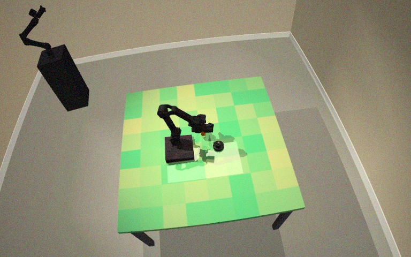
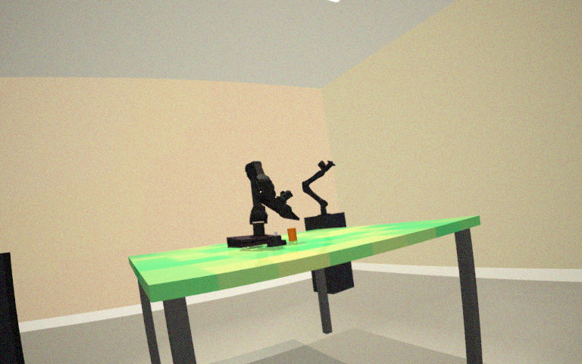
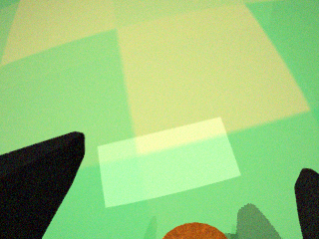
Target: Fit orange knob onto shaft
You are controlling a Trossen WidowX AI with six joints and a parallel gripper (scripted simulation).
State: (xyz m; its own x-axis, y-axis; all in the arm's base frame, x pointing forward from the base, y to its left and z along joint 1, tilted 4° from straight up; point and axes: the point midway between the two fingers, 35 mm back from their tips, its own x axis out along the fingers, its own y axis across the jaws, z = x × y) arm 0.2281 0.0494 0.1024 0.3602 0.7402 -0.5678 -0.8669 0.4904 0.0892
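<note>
The orange knob lies 1 cm behind my gripper tip, 4 cm to the right of it and 6 cm below it. The rest, counted from my gripper tip: round dark pedestal 7 cm ahead, 19 cm to the right, 7 cm below.
</note>
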